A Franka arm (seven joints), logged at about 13 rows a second.
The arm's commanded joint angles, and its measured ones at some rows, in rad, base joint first. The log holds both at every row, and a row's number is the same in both.
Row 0, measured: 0.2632, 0.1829, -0.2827, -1.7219, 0.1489, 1.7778, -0.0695
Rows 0 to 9, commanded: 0.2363, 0.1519, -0.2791, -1.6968, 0.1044, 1.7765, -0.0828; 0.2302, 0.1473, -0.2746, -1.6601, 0.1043, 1.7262, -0.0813; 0.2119, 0.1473, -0.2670, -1.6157, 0.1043, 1.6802, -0.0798; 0.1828, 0.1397, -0.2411, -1.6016, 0.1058, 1.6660, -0.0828; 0.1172, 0.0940, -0.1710, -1.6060, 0.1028, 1.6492, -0.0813; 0.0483, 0.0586, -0.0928, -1.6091, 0.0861, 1.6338, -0.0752; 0.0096, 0.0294, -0.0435, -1.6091, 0.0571, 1.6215, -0.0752; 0.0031, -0.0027, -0.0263, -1.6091, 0.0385, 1.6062, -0.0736; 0.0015, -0.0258, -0.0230, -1.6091, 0.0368, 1.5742, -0.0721; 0.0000, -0.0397, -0.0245, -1.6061, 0.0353, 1.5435, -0.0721
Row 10, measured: 0.0307, 0.0064, -0.0571, -1.5915, 0.0650, 1.5817, -0.0712
